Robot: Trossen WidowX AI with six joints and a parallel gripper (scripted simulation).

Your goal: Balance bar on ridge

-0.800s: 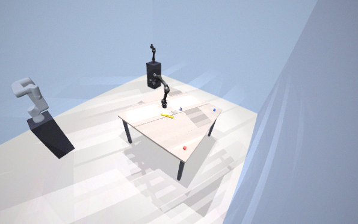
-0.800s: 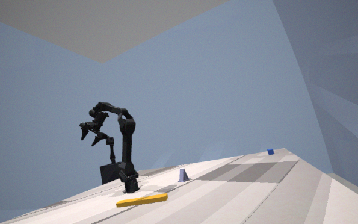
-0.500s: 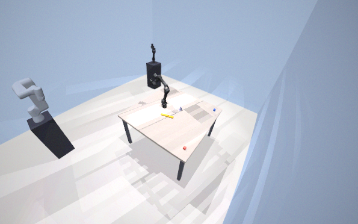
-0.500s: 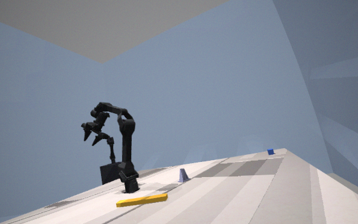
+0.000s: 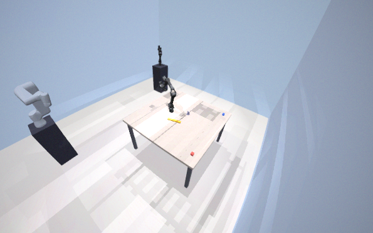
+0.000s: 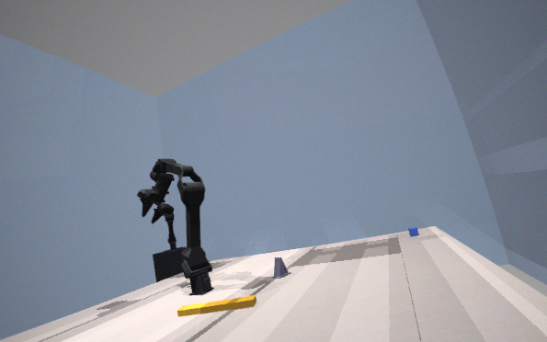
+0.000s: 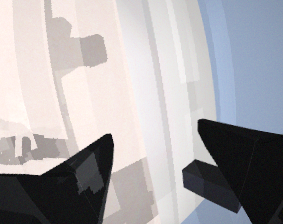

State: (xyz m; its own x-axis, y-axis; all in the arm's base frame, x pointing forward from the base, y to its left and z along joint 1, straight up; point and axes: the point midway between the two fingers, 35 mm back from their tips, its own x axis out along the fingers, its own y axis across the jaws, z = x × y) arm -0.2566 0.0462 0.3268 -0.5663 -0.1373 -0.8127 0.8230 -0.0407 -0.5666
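My gripper tip is 46 cm short of the yellow bar, 29 cm above it and 20 cm to the left of it. The rest, counted from my gripper tip: small red cube: 102 cm ahead, 54 cm to the right, 28 cm below; then small blue cube: 102 cm ahead, 46 cm to the left, 28 cm below.
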